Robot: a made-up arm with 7 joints. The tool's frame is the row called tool.
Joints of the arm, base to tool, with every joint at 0 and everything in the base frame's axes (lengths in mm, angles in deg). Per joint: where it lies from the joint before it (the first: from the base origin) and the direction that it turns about. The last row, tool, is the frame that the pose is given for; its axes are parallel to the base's.
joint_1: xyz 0 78 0 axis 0 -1 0
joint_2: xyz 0 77 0 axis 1 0 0
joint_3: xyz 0 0 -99 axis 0 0 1
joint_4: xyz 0 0 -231 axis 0 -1 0
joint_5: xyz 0 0 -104 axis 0 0 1
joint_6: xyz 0 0 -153 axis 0 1 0
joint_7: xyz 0 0 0 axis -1 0 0
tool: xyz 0 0 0
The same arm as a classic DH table. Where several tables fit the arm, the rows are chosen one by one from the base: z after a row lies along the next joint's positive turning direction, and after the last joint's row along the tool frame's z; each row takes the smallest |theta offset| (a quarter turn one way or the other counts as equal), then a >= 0, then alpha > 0; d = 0 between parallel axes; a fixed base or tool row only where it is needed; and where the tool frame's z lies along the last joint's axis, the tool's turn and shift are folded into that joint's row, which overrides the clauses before.
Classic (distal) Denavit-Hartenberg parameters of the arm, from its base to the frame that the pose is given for. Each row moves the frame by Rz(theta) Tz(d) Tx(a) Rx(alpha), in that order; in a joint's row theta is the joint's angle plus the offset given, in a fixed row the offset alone. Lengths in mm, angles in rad.
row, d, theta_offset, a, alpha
base (fixed), 0, 0, 0, 1.5708
joint_1, -155, 1.5708, 0, 1.5708
joint_2, 0, 1.5708, 0, 1.5708
joint_3, -330, 1.5708, 0, 1.5708
joint_4, 0, 0, 0, -1.5708
joint_5, -257, 0, 0, -1.5708
joint_6, 0, -1.5708, 0, 1.5708
joint_7, 0, 1.5708, 0, 1.5708
tool (fixed), 0, -1.5708, 0, 0

